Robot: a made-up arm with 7 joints.
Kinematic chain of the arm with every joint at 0, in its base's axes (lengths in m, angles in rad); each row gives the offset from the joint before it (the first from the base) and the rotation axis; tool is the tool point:
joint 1: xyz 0 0 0 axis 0 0.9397 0.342
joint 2: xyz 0 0 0 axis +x
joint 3: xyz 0 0 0 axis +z
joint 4: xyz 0.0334 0 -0.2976 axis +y
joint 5: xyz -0.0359 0 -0.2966 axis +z
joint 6: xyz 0 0 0 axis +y
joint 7: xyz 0 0 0 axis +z
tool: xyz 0 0 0
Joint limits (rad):
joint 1: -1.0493..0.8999
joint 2: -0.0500..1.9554
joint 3: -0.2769..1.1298
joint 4: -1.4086..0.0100
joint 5: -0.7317..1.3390
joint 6: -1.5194..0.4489
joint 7: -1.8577..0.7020
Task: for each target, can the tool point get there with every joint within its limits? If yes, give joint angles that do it. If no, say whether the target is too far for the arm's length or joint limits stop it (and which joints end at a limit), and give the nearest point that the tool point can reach.
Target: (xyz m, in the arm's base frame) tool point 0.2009 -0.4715 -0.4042
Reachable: no: too far | nearest point 0.3202 -0.1132 -0.4119 | short by 0.378 m
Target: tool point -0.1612 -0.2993 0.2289
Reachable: no: joint limits stop it (at a limit: joint 2, joint 3, joint 4) | nearest point -0.1505 0.2467 0.4052 | short by 0.574 m
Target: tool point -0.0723 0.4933 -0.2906
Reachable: yes | joints 0.6443 1.0020 0.2285 -0.7658 0.6685 -1.1599 -1.2524
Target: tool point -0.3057 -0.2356 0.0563
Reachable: no: joint limits stop it (at a limit: joint 1, joint 2, joint 4) | nearest point -0.4311 -0.1039 -0.3951 | short by 0.487 m
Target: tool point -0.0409 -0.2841 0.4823
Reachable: no: joint limits stop it (at a limit: joint 2, joint 3, joint 4) | nearest point -0.0246 0.2347 0.4382 | short by 0.521 m
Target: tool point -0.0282 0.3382 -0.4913
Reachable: yes | joints 0.2066 0.5230 0.4922 -0.3557 0.4065 -0.3627 -0.9556
